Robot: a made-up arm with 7 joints.
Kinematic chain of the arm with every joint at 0, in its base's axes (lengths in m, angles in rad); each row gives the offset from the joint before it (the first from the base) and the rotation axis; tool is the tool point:
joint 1: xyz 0 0.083 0 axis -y
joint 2: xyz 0 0.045 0 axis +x
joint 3: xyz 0 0 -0.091 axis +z
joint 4: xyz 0 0 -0.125 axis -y
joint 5: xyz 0 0 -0.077 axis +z
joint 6: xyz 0 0 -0.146 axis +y
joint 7: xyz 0 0 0 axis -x
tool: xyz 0 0 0
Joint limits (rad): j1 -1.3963..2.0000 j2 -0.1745..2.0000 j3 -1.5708..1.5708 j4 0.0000..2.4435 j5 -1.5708..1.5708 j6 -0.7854..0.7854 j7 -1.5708..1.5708
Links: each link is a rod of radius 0.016 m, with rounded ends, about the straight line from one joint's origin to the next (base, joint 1, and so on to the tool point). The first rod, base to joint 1, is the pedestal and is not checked.
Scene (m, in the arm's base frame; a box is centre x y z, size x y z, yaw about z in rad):
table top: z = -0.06
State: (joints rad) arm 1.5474 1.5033 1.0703 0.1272 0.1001 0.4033 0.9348
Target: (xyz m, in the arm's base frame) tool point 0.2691 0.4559 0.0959
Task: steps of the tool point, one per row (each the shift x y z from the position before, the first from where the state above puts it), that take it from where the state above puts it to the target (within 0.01 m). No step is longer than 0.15 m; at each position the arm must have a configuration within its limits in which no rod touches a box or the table.
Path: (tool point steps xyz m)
1: 0.0991 -0.0140 0.0126
2: 0.0904 -0.0373 0.0285
3: 0.0746 -0.0587 0.0413

